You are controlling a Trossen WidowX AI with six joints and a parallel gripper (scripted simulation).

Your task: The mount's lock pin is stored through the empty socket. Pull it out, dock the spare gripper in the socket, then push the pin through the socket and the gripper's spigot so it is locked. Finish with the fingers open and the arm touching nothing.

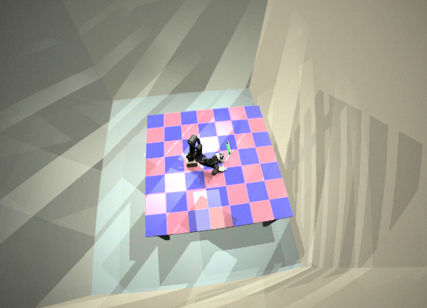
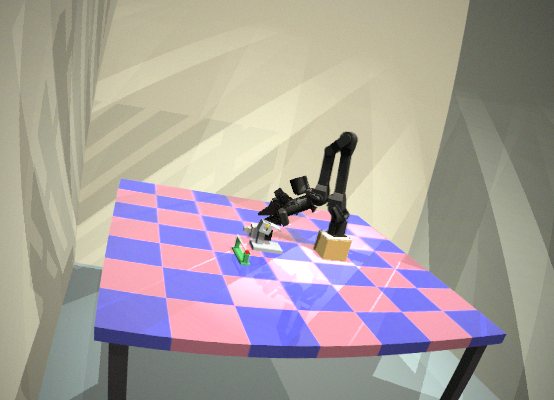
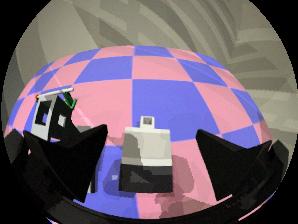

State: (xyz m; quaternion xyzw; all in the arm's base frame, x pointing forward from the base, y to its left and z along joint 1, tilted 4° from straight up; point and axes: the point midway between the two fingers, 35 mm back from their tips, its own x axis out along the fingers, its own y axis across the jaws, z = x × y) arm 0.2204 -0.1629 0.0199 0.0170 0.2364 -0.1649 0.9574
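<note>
Now: the spare gripper 50 mm below my gripper tip and 10 mm to the left of it. From my gripper tip the other things lie so: grey mount (120 mm to the left, 20 mm below, 20 mm ahead); then green bar-shaped piece (200 mm to the left, 150 mm ahead, 50 mm below).
</note>
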